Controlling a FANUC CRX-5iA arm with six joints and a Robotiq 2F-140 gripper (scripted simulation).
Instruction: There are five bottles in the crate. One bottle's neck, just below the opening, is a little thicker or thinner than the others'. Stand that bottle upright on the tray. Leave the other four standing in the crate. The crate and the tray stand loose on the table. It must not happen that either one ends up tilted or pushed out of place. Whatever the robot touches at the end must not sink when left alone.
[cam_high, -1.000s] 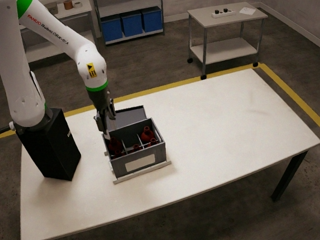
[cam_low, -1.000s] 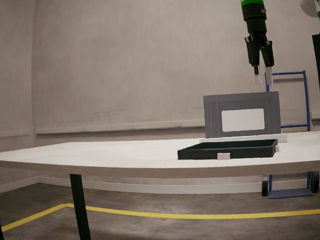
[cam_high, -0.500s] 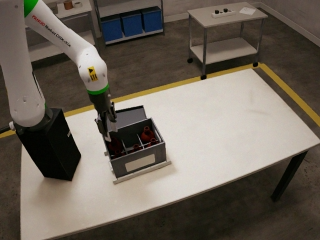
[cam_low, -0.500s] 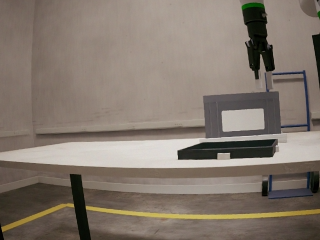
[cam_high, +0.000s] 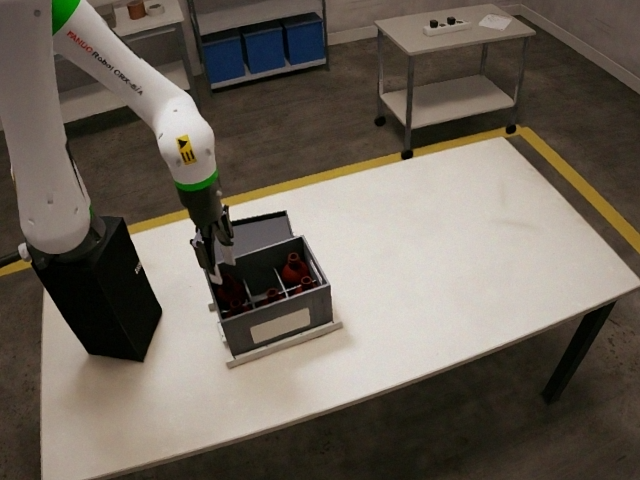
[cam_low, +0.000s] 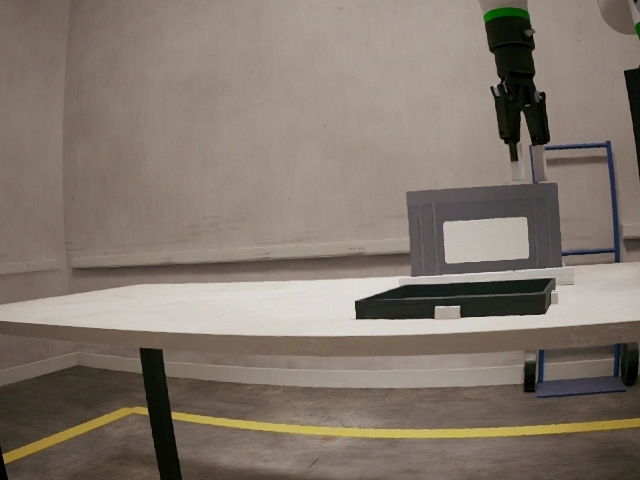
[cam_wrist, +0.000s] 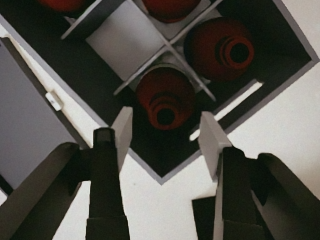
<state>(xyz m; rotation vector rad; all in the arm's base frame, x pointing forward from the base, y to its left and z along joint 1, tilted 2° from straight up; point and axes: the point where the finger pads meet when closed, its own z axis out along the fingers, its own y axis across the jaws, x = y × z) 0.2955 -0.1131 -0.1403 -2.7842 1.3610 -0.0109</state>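
Right now my hand is 130 mm above the bottle. Round my hand: crate 130 mm below, 80 mm ahead, 60 mm to the right; dark tray 230 mm to the left, 200 mm below, 150 mm ahead.
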